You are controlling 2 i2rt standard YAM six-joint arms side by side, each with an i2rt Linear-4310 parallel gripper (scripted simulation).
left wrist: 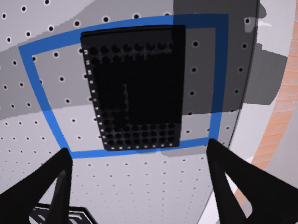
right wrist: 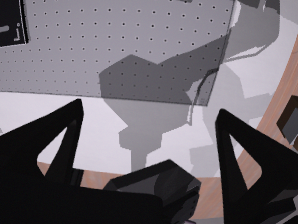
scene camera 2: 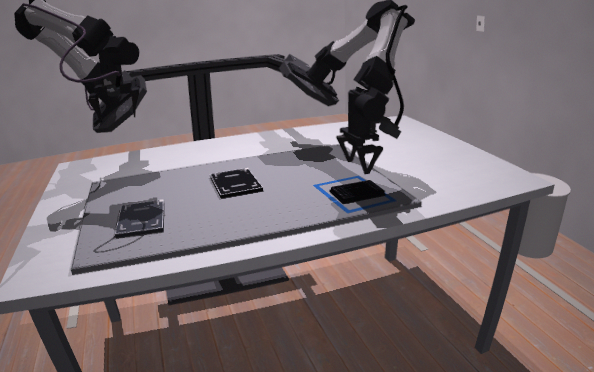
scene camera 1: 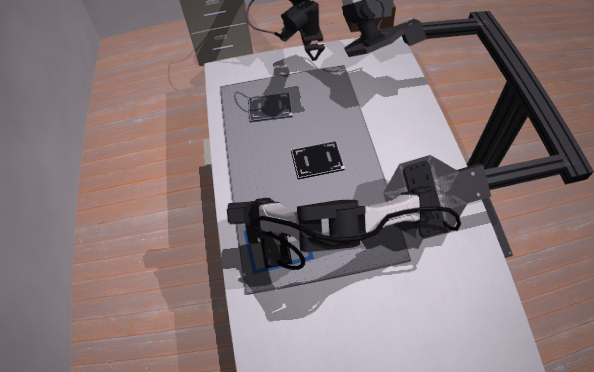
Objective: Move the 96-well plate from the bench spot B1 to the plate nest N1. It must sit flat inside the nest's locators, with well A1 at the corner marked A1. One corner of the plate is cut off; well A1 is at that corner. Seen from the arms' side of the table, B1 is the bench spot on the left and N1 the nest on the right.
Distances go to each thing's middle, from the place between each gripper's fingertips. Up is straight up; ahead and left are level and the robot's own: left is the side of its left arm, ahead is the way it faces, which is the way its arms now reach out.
The black 96-well plate (scene camera 2: 358,191) is 80 mm below my left hand (scene camera 2: 358,167). The rest, counted from my left hand: nest N1 (scene camera 2: 153,213): 30 mm behind, 580 mm to the right, 80 mm below.
Now: right hand 17 cm short of the nest N1, 4 cm to the right of it and 23 cm above it. Also, from my right hand: black 96-well plate: 20 cm ahead, 62 cm to the left, 23 cm below.
